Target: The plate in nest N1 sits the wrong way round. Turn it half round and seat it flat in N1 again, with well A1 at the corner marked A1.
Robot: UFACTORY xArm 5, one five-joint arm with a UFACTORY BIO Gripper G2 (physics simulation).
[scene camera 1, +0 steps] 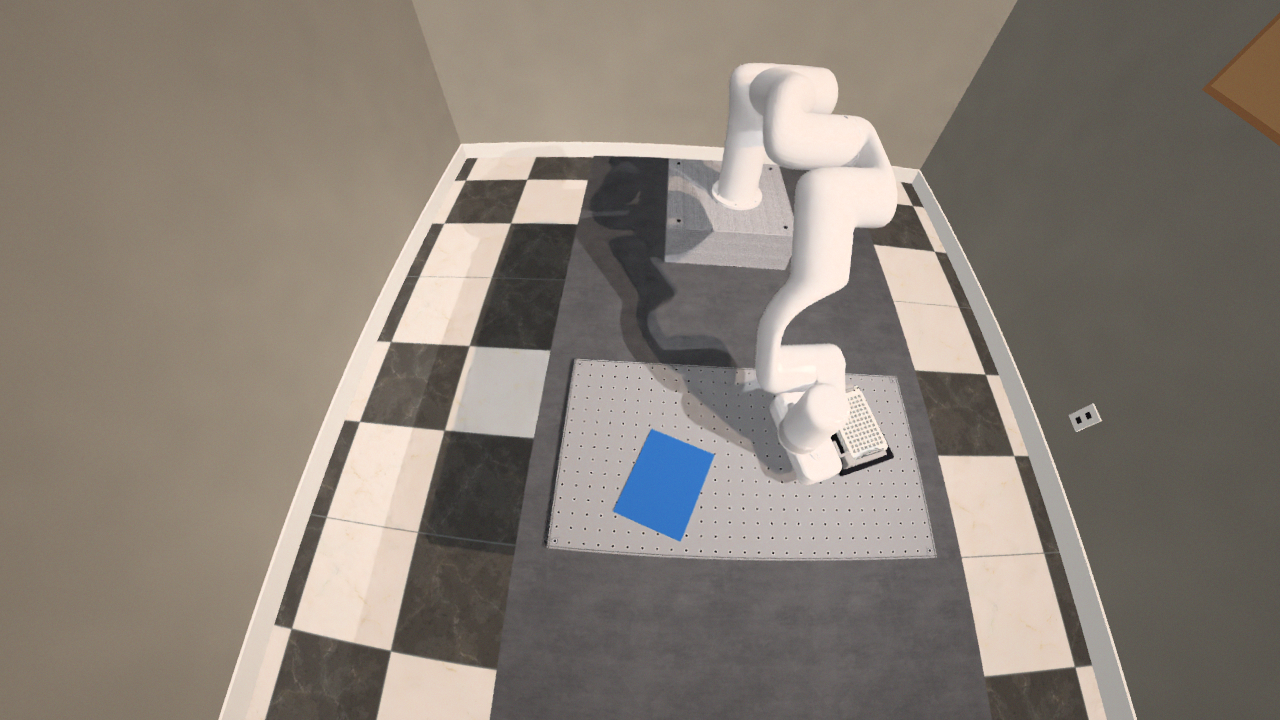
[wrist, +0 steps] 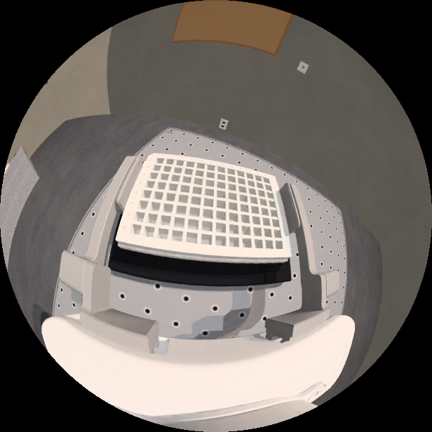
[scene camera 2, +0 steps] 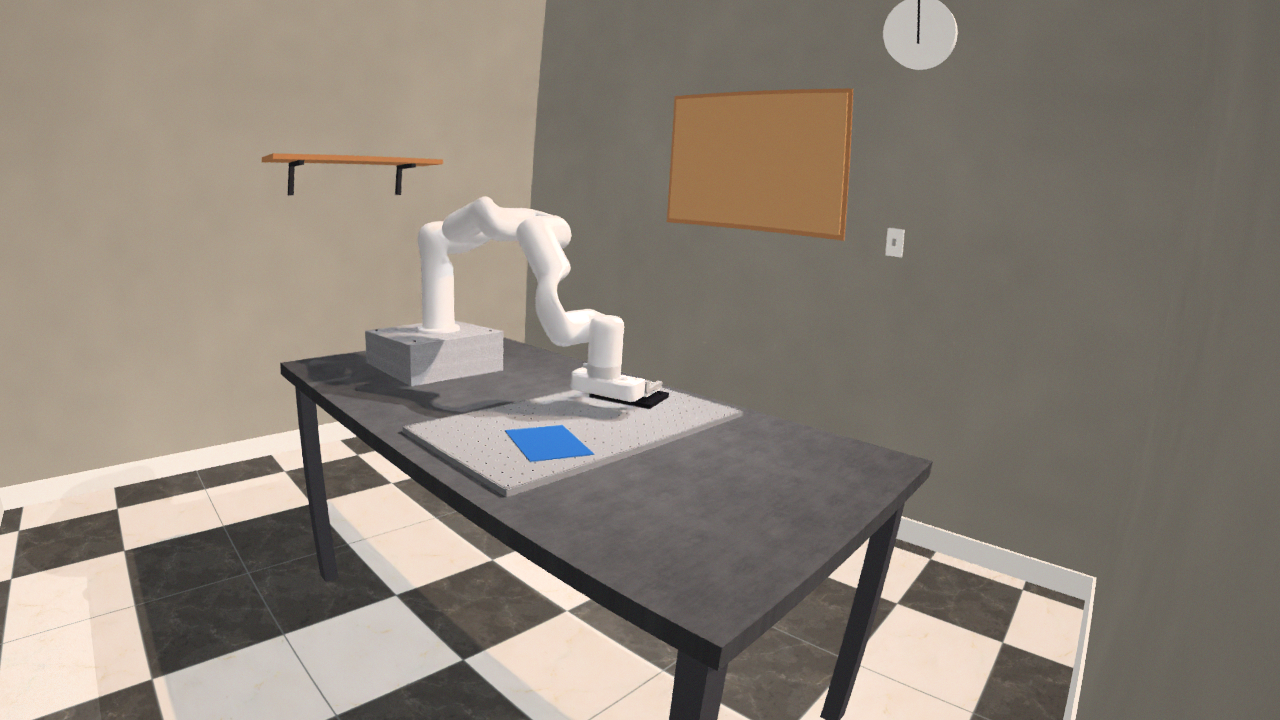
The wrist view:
my gripper: 216, 171
white well plate: 193, 208
black nest: 160, 268
